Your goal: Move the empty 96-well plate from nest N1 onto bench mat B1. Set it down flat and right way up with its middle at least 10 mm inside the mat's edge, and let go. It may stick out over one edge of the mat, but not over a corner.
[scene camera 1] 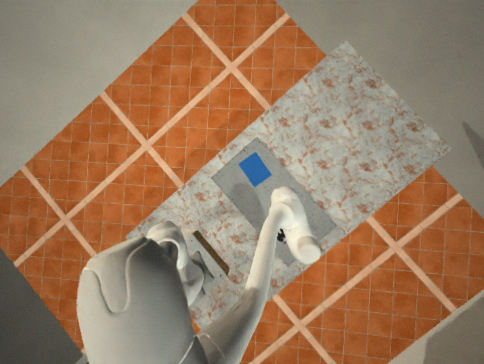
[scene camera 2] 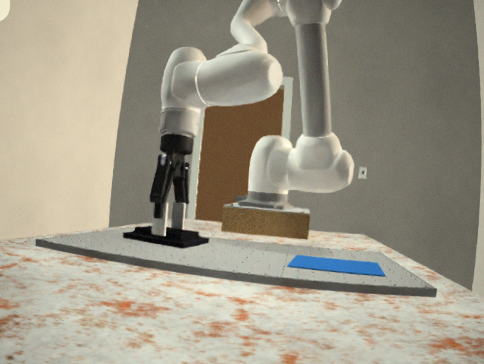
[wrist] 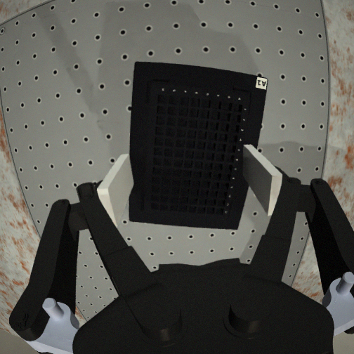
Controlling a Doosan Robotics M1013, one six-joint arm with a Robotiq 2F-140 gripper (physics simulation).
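Where they show: gripper, fingertip midpoint: (scene camera 2: 168,232); arm's base at its link origin: (scene camera 1: 192,272) (scene camera 2: 266,206).
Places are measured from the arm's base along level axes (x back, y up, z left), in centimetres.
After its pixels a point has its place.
The black 96-well plate (wrist: 195,155) sits in the black nest N1 (wrist: 200,73) (scene camera 2: 186,243) @(x -63.6, y -7.4, z 2.5 cm), its grid of wells facing up. A white A1 label is at one nest corner. In scene camera 2 plate and nest are hard to tell apart. My gripper (wrist: 187,164) (scene camera 2: 168,231) @(x -59.4, y -6.5, z -4.9 cm) is open and points down, its pale pads low at the two long sides of the plate, nothing held. The right pad overlaps the nest's edge in the wrist view. The blue bench mat B1 (scene camera 1: 255,169) @(x -59.9, y -8.3, z 32.5 cm) (scene camera 2: 335,265) @(x -60.9, y -8.2, z 32.6 cm) lies flat. In scene camera 1 the arm hides the plate.
Mat and nest are on a grey perforated board (scene camera 1: 300,195) @(x -74.8, y -8.4, z 5.8 cm) (scene camera 2: 240,255) @(x -62.2, y -8.4, z 14.1 cm) (wrist: 295,125), which lies on a marbled table (scene camera 1: 360,120) @(x -126.8, y -9.7, z 25.9 cm) (scene camera 2: 200,320) @(x -93.9, y -9.7, z 22.2 cm). The arm's base stands on a brown block (scene camera 2: 265,223) @(x -13.2, y -5.4, z 4.1 cm) (scene camera 1: 211,253) @(x -13.3, y -3.3, z 3.4 cm) behind the board in scene camera 2.
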